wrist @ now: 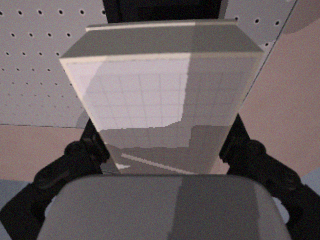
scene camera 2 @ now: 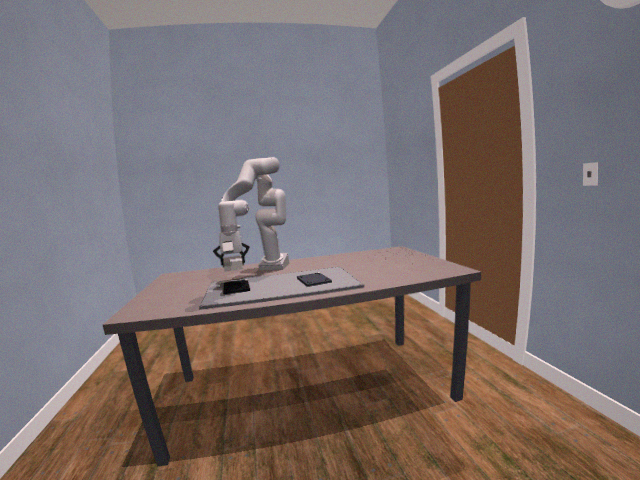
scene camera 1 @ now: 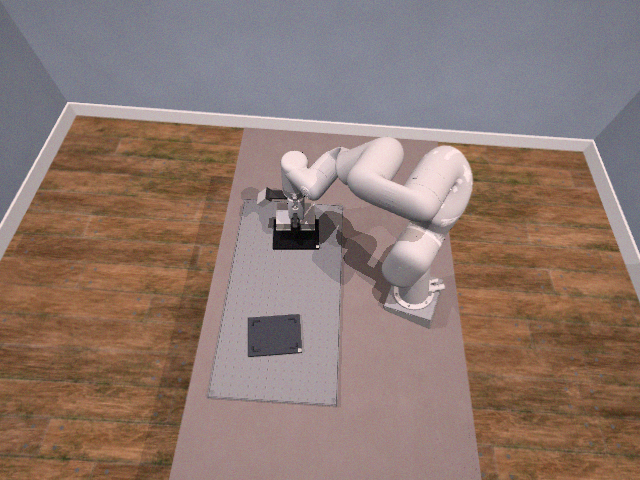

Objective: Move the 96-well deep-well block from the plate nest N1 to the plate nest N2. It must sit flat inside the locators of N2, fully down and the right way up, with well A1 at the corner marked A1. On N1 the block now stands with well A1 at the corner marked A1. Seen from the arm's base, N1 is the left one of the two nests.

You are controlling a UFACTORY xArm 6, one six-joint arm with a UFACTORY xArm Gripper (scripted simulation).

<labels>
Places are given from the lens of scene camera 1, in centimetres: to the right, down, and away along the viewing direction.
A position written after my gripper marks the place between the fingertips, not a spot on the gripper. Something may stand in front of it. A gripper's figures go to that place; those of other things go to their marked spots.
my gripper point(scene camera 1: 295, 218): -8, -7, 128
white deep-well block point(scene camera 1: 283, 223): -12, -5, 123
dark plate nest N1 point(scene camera 1: 273, 335): -14, 29, 118
</labels>
